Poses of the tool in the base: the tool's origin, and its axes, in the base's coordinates. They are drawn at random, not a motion.
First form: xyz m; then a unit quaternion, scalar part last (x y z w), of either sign.
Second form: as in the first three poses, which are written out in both.
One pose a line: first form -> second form
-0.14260 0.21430 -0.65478 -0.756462 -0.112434 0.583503 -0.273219 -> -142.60 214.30 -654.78 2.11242 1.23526 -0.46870
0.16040 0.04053 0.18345 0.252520 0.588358 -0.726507 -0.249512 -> 160.40 40.53 183.45 -1.38918 0.07338 2.41882
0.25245 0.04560 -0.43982 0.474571 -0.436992 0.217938 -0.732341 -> 252.45 45.60 -439.82 -1.38371 0.44804 -0.95162
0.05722 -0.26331 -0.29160 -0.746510 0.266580 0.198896 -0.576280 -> 57.22 -263.31 -291.60 1.83040 -0.01029 -0.67806
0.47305 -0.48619 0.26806 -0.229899 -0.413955 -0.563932 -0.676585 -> 473.05 -486.19 268.06 0.95407 0.30559 1.54852
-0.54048 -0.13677 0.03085 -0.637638 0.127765 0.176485 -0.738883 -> -540.48 -136.77 30.85 1.41589 0.03627 -0.43788
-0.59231 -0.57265 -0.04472 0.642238 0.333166 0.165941 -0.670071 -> -592.31 -572.65 -44.72 -1.63329 -0.72033 0.27703
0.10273 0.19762 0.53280 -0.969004 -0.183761 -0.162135 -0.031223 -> 102.73 197.62 532.80 3.01524 -0.30757 0.39444
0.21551 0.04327 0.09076 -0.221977 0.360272 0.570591 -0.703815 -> 215.51 43.27 90.76 0.84519 -0.25662 -1.47838
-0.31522 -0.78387 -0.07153 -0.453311 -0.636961 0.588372 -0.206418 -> -315.22 -783.87 -71.53 -1.94741 0.92130 2.55536
